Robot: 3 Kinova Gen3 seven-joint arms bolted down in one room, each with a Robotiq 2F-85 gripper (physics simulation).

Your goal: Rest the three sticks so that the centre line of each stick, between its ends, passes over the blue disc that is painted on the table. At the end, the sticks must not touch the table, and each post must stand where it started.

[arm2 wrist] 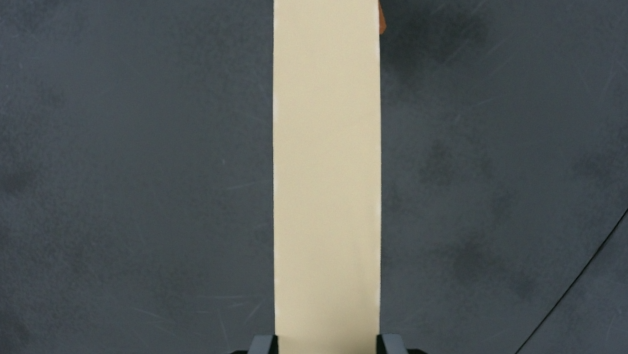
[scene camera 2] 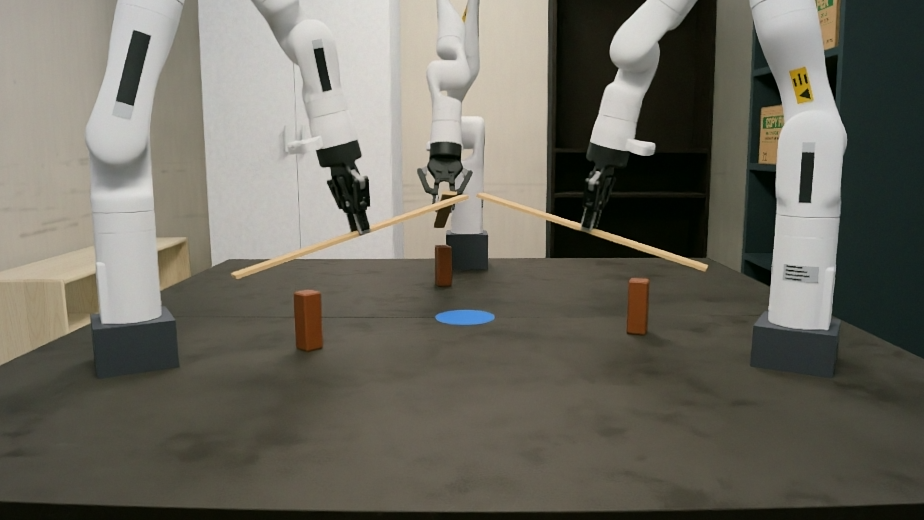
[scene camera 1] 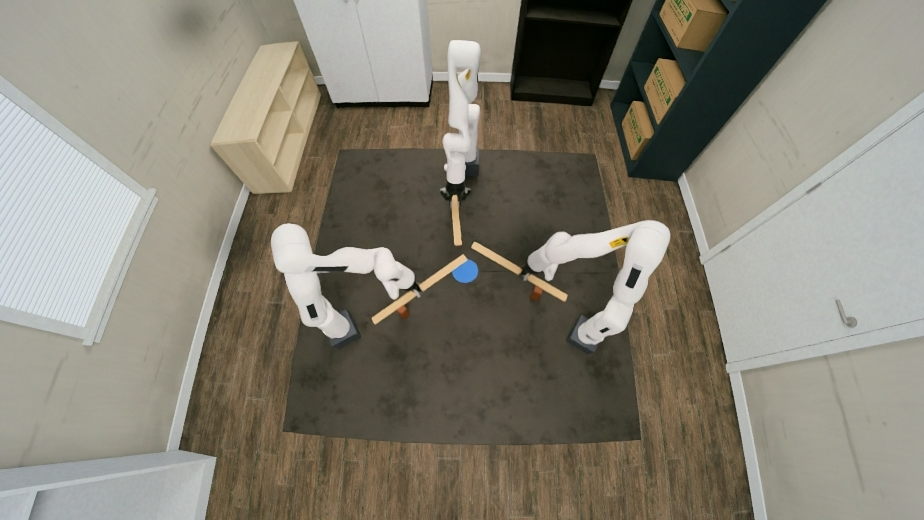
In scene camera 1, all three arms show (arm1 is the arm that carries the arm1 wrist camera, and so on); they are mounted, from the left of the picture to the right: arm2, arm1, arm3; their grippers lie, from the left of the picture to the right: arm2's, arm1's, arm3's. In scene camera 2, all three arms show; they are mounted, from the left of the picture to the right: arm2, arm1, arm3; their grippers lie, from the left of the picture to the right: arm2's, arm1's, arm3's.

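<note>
Arm2's gripper (arm2 wrist: 327,345) (scene camera 1: 417,291) (scene camera 2: 363,230) is shut on the left stick (arm2 wrist: 327,175) (scene camera 1: 442,273) (scene camera 2: 290,254), tilted with its inner end raised. Arm3's gripper (scene camera 1: 526,274) (scene camera 2: 588,227) is shut on the right stick (scene camera 1: 496,258) (scene camera 2: 653,249), also tilted inner end up. Arm1's gripper (scene camera 1: 455,195) (scene camera 2: 444,188) is shut on the back stick (scene camera 1: 456,223) (scene camera 2: 443,214), seen end-on in scene camera 2. All three sticks are in the air. The blue disc (scene camera 1: 466,272) (scene camera 2: 464,317) lies between three upright brown posts: left (scene camera 1: 403,312) (scene camera 2: 308,321), right (scene camera 1: 536,292) (scene camera 2: 637,307), back (scene camera 2: 442,266).
The inner ends of the left and right sticks are close together, with a small gap. The arm bases (scene camera 2: 134,346) (scene camera 2: 795,346) stand on the dark table (scene camera 1: 459,388) (scene camera 2: 452,426). Part of a brown post (arm2 wrist: 382,20) shows beside the stick in the wrist view.
</note>
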